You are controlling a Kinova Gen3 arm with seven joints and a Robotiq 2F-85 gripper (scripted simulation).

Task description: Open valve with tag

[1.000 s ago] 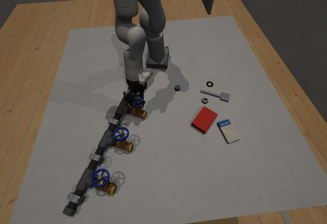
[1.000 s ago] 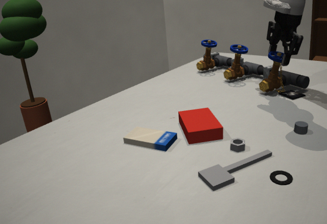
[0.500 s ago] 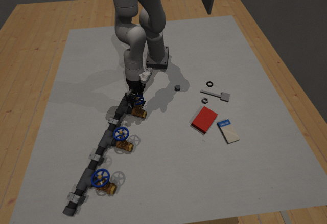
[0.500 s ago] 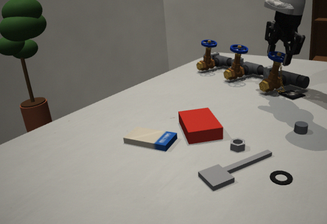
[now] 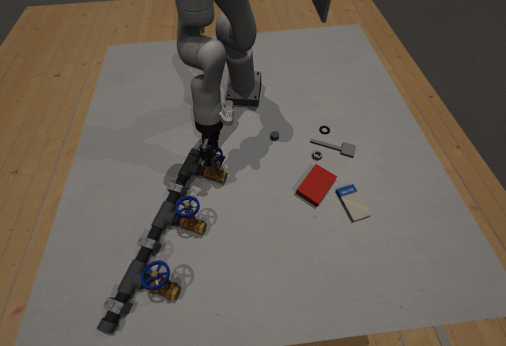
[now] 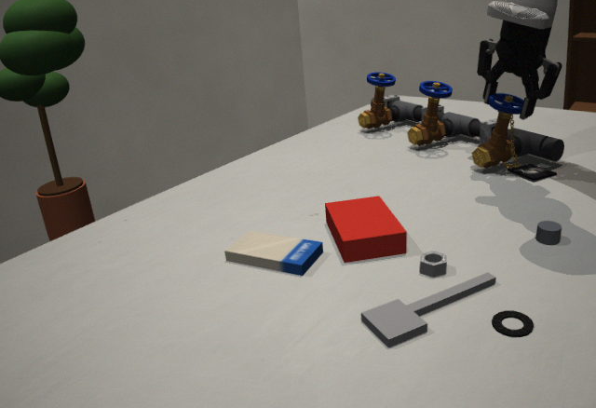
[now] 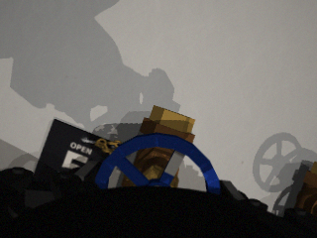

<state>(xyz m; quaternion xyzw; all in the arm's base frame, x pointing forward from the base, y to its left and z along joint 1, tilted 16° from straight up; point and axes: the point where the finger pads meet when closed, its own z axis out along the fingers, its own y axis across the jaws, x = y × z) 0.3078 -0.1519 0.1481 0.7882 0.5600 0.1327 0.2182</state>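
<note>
Now: hand 120 mm above the black tag and 40 mm past it. The rest, counted from my hand: red block: 310 mm to the left, 130 mm ahead, 110 mm below; then small grey cylinder: 230 mm to the left, 110 mm below, 100 mm behind; then grey paddle-shaped tool: 440 mm to the left, 120 mm below.
</note>
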